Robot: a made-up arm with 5 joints.
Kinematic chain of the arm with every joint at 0, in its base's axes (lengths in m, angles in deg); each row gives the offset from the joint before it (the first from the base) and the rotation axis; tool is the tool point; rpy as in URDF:
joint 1: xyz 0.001 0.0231 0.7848 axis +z
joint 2: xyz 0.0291 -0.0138 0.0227 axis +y
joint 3: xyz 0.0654 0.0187 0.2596 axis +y
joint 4: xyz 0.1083 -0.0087 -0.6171 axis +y
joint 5: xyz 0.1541 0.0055 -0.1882 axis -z
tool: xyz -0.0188 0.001 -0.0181 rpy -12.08 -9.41 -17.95
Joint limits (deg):
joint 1: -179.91..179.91
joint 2: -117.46..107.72
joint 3: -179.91..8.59
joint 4: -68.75..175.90
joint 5: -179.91..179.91
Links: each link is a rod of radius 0.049 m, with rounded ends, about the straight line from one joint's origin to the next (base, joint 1, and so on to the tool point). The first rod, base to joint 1, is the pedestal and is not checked.
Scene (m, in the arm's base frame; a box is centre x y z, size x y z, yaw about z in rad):
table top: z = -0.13
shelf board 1: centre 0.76 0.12 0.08 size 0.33 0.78 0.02 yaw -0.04
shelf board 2: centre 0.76 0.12 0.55 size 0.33 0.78 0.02 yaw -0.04
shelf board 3: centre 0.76 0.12 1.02 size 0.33 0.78 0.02 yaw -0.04
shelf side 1: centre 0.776 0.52 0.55 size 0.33 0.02 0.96 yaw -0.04
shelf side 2: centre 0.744 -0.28 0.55 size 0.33 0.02 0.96 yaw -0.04
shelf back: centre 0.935 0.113 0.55 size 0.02 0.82 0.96 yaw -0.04
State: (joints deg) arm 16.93 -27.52 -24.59 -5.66 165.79
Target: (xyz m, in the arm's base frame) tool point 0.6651 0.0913 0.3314
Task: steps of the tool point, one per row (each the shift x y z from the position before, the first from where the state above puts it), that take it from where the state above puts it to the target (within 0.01 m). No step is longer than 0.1 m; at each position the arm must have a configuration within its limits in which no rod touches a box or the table.
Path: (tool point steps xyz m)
1: -0.0370 0.0049 -0.0434
2: -0.0469 -0.0002 -0.0383
3: -0.0558 -0.0055 -0.0324
4: -0.0634 -0.0111 -0.0257
5: -0.0695 -0.0169 -0.0183
6: 0.0215 -0.0249 -0.0783
7: 0.0024 -0.0319 -0.0827
8: -0.0184 -0.0358 -0.0826
9: -0.0395 -0.0360 -0.0774
10: 0.0766 0.0007 -0.0048
11: 0.0733 -0.0030 0.0001
12: 0.0692 -0.0065 0.0047

